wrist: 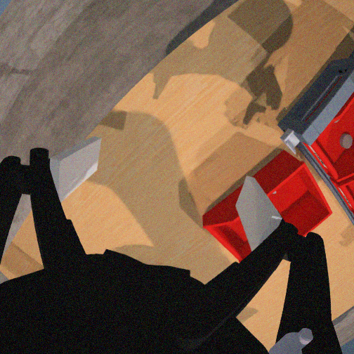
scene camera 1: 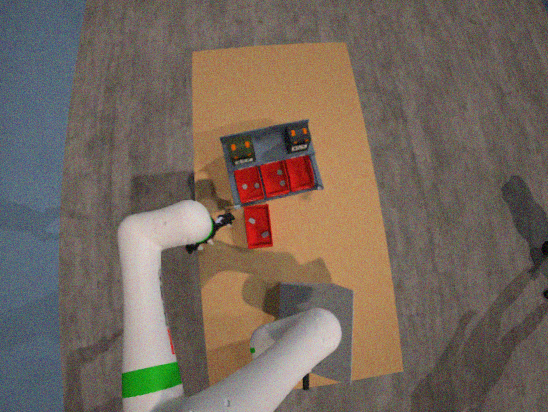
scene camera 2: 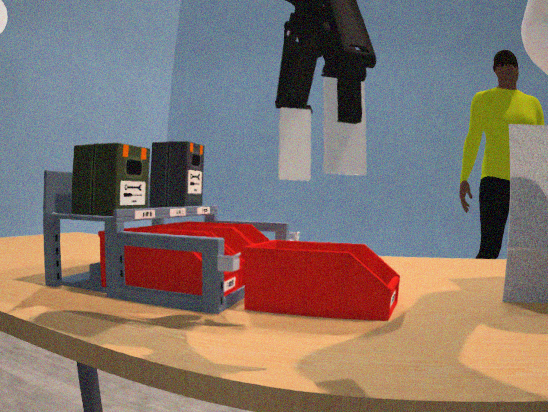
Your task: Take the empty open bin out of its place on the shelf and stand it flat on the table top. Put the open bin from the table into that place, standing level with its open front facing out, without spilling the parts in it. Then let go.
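Frame: origin at the arm's base, x right, y ahead, z up, level; metres.
Seen in the pictures: gripper, fingertip midpoint: (scene camera 2: 315, 177).
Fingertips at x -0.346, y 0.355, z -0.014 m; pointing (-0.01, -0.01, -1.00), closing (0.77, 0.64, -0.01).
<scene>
A point is followed by its place in that frame.
The empty red open bin (scene camera 1: 302, 175) {x 0.011, y 0.641, z -0.154 m} is in the right-hand place of the shelf's lower level. The shelf (scene camera 1: 270, 143) {x -0.136, y 0.752, z -0.061 m} (scene camera 2: 172, 240) {x -0.295, y 0.545, z -0.083 m} stands on the table top (scene camera 1: 280, 85) {x -0.086, y 1.119, z -0.163 m} (scene camera 2: 240, 345) {x -0.371, y 0.410, z -0.163 m} (wrist: 145, 195). The other red open bin (scene camera 1: 259, 226) {x -0.180, y 0.409, z -0.160 m} (scene camera 2: 310, 280) {x -0.233, y 0.403, z -0.121 m} (wrist: 316, 201) stands upright on the table, in front of the shelf's left end. Two small grey parts show in it in scene camera 1, and its low front faces away from the shelf. My gripper (scene camera 1: 212, 233) {x -0.346, y 0.355, z -0.014 m} (scene camera 2: 319, 150) {x -0.346, y 0.355, z -0.014 m} (wrist: 169, 172) is open and empty, fingers downward, above the table's left side beside this bin. One finger partly hides the bin in the wrist view.
Two more red bins (scene camera 1: 249, 192) {x -0.226, y 0.559, z -0.154 m} (scene camera 1: 275, 186) {x -0.111, y 0.588, z -0.154 m} with grey parts fill the shelf's left and middle places. A green case (scene camera 1: 242, 149) {x -0.245, y 0.683, z 0.034 m} (scene camera 2: 97, 177) {x -0.299, y 0.679, z -0.011 m} and a dark case (scene camera 1: 299, 136) {x -0.026, y 0.730, z 0.059 m} (scene camera 2: 171, 174) {x -0.067, y 0.731, z 0.002 m} stand on top. A grey block (scene camera 1: 317, 300) {x 0.034, y 0.121, z 0.025 m} (scene camera 2: 527, 215) {x -0.046, y 0.141, z -0.046 m} is by my arm. A person (scene camera 2: 500, 135) stands behind.
</scene>
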